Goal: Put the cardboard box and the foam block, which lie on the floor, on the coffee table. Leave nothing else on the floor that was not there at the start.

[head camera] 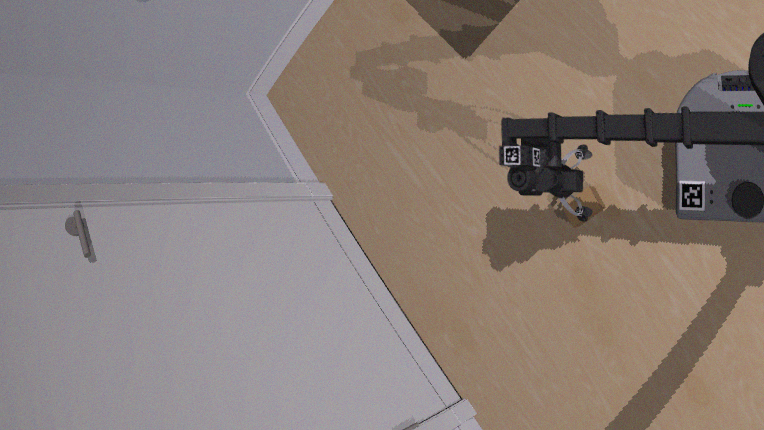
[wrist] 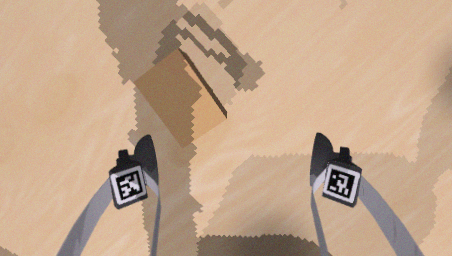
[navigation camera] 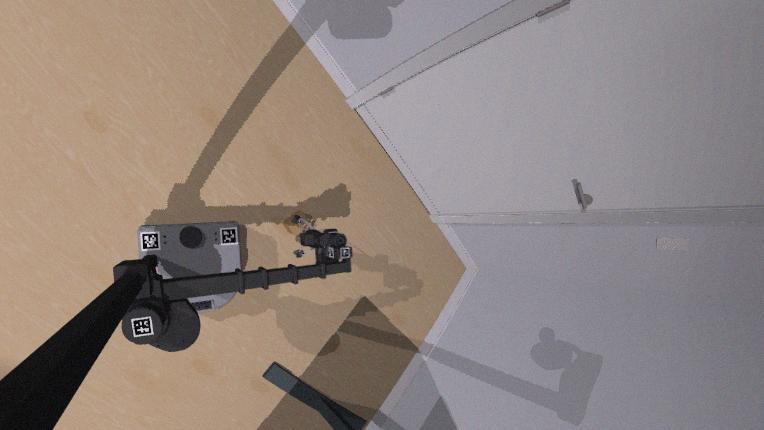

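Pixels of known places: gripper, fingertip midpoint: [head camera: 586,183] [navigation camera: 295,236]; robot's base at its link origin: [head camera: 745,198] [navigation camera: 190,235].
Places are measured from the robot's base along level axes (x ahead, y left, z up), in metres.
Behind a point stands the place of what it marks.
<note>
The cardboard box [head camera: 594,201] @(x 0.019, y -0.400, z 0.050 m) [navigation camera: 289,224] @(x 0.024, y -0.400, z 0.050 m) [wrist: 172,100] is a small brown block shape on the floor, partly in shadow. My gripper [head camera: 583,182] @(x -0.022, y -0.400, z 0.117 m) [navigation camera: 297,236] @(x -0.022, y -0.400, z 0.117 m) [wrist: 233,152] @(x -0.022, y -0.400, z 0.117 m) is open, with nothing between its fingers, and hangs above the floor. In the wrist view the box lies beyond the fingertips, up and left of their middle, closer to the left finger and turned at an angle. In the head and navigation views one fingertip overlaps the box and hides part of it. The foam block does not show. I cannot make out the coffee table for certain.
A pale wall with a white door [head camera: 213,299] @(x 0.253, y -1.089, z 0.609 m) [navigation camera: 534,133] @(x 0.323, y -1.025, z 0.812 m) and a skirting board [head camera: 398,304] @(x 0.337, y -1.018, z 0.001 m) stands beyond the arm. My base [head camera: 695,160] @(x -0.075, y -0.122, z 0.160 m) [navigation camera: 229,256] @(x -0.074, y -0.128, z 0.160 m) is at the arm's other end. A dark blue-grey bar [navigation camera: 288,373] shows low in the navigation view, beside a dark patch on the floor.
</note>
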